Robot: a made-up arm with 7 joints.
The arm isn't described. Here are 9 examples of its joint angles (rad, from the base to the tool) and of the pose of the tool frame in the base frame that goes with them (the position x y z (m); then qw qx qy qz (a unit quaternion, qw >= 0)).
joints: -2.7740 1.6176 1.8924 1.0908 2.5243 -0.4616 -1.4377
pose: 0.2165 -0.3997 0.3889 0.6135 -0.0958 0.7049 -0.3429
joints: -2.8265 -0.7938 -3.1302 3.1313 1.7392 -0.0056 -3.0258
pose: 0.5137 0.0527 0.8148 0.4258 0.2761 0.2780 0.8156
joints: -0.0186 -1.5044 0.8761 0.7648 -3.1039 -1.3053 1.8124
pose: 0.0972 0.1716 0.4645 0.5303 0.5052 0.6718 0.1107
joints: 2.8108 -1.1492 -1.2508 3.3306 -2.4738 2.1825 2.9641
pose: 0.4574 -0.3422 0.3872 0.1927 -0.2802 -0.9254 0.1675
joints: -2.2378 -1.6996 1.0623 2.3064 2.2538 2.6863 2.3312
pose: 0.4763 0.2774 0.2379 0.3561 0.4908 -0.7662 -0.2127
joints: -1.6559 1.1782 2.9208 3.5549 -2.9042 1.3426 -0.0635
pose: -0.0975 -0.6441 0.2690 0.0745 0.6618 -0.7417 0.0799
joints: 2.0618 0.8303 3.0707 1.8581 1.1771 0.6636 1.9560
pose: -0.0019 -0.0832 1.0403 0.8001 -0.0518 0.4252 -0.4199
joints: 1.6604 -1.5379 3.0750 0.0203 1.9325 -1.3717 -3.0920
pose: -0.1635 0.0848 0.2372 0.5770 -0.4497 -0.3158 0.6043
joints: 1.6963 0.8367 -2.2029 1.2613 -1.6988 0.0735 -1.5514
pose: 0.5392 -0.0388 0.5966 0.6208 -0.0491 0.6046 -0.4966
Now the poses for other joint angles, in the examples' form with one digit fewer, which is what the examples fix.
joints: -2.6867 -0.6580 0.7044 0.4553 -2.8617 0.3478 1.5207
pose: -0.230 -0.366 0.259 0.569 0.748 -0.186 -0.287
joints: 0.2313 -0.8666 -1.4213 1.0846 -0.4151 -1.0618 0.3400
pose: 0.017 -0.480 0.600 0.206 0.150 -0.380 0.889
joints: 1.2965 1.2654 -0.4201 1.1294 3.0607 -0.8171 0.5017
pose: 0.173 -0.004 -0.009 0.158 0.235 -0.843 0.458
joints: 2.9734 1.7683 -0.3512 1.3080 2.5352 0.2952 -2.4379
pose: 0.071 0.231 -0.217 0.109 0.134 0.981 0.089
